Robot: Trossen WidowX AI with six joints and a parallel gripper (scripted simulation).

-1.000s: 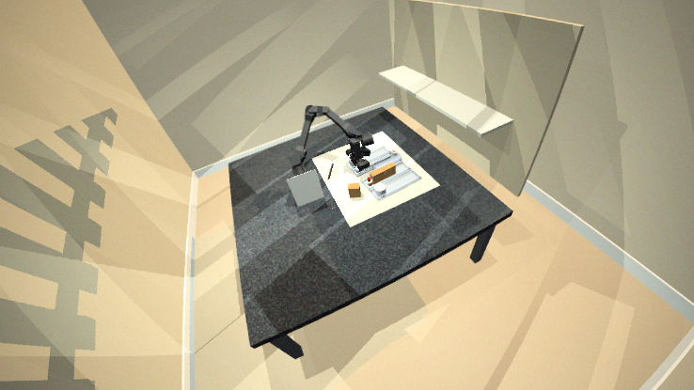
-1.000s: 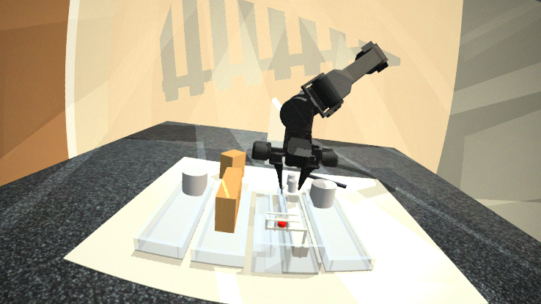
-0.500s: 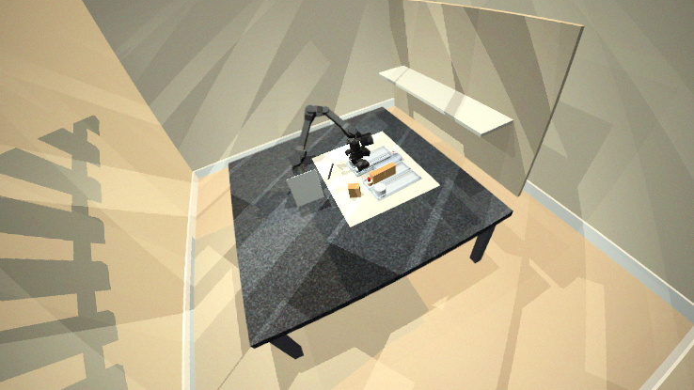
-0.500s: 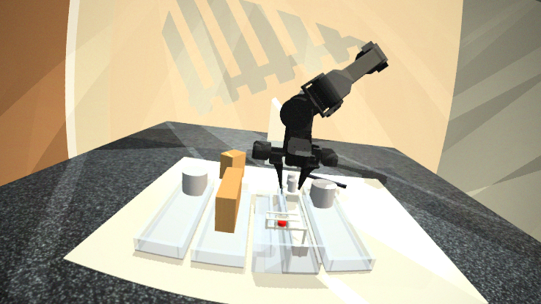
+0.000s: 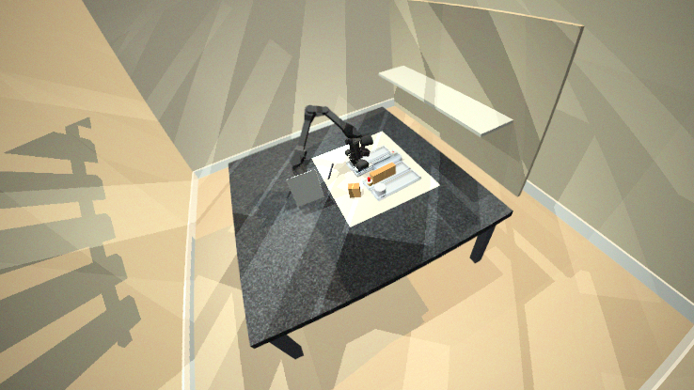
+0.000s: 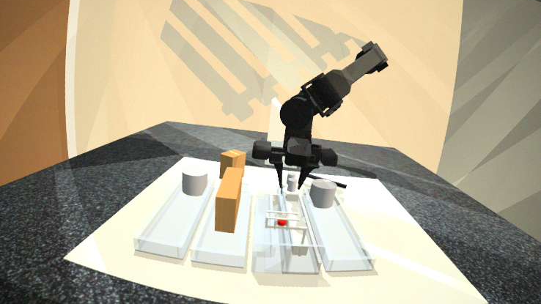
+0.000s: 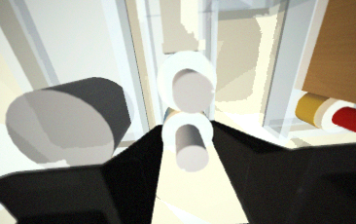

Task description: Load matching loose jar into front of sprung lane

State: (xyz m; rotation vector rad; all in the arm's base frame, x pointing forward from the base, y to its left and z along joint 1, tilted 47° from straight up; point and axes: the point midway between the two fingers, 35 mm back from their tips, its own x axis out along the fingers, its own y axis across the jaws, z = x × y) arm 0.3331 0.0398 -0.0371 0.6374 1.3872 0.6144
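My gripper tip is now 150 mm short of the sprung lane, 20 mm to the left of it and 10 mm above it. Also, from my gripper tip: black rod 140 mm behind, 110 mm to the left, 20 mm below; then red mark 220 mm ahead, 40 mm above, 30 mm to the right.
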